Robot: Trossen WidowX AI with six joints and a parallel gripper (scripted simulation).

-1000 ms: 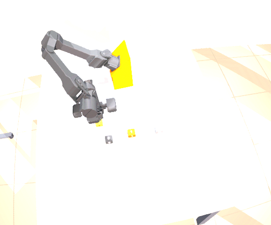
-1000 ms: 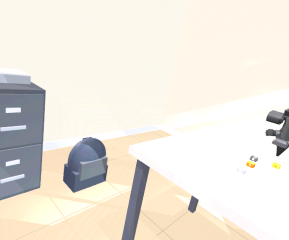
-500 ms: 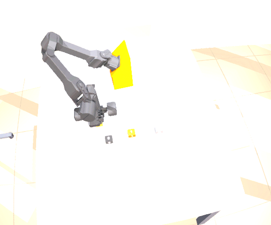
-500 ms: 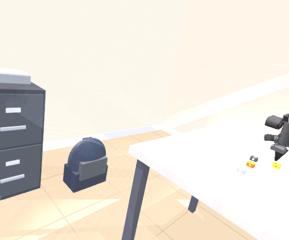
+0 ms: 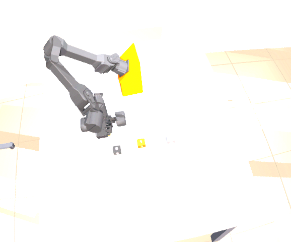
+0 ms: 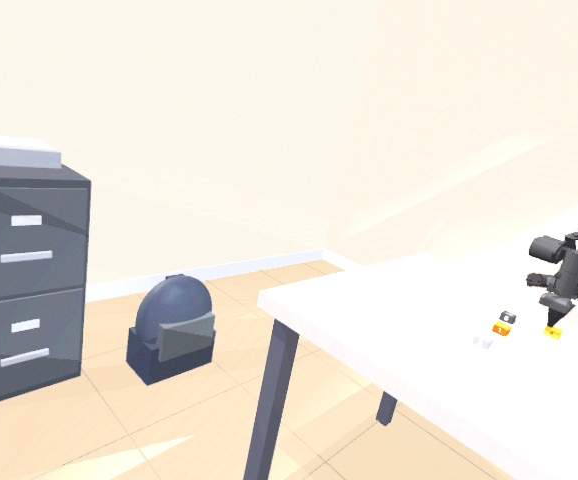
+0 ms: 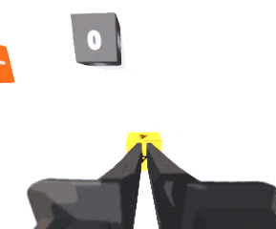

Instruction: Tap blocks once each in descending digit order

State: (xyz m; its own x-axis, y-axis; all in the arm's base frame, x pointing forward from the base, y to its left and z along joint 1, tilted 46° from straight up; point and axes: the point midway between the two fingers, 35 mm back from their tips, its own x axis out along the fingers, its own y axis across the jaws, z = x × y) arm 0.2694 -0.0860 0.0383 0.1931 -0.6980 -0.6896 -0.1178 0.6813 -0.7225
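The yellow block is 10 mm behind my gripper tip and 10 mm below it. The rest, counted from my gripper tip: orange block (50 mm ahead, 150 mm to the left, 10 mm below).
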